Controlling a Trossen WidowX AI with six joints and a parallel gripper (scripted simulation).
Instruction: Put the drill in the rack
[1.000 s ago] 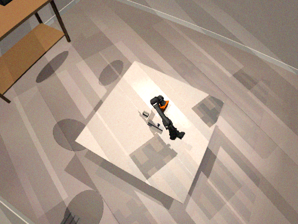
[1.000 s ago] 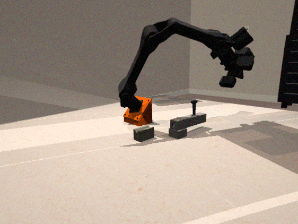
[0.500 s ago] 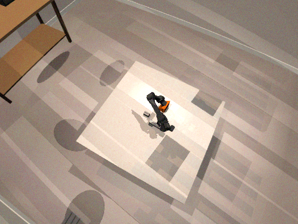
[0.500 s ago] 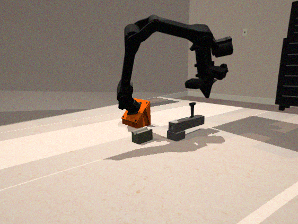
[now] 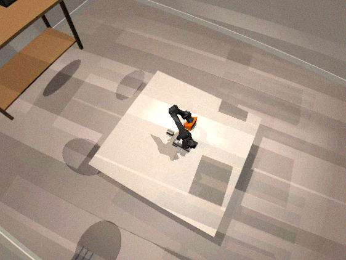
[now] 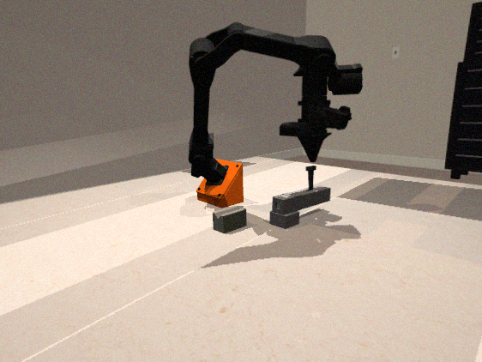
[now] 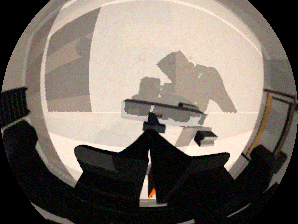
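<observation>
Now: gripper tip 40 mm above the dark key and 10 mm to the left of it. From my gripper tip the other things lie so: drill (90 mm below, 60 mm to the right, 10 mm behind); grey rack (200 mm to the right, 110 mm below, 110 mm behind).
</observation>
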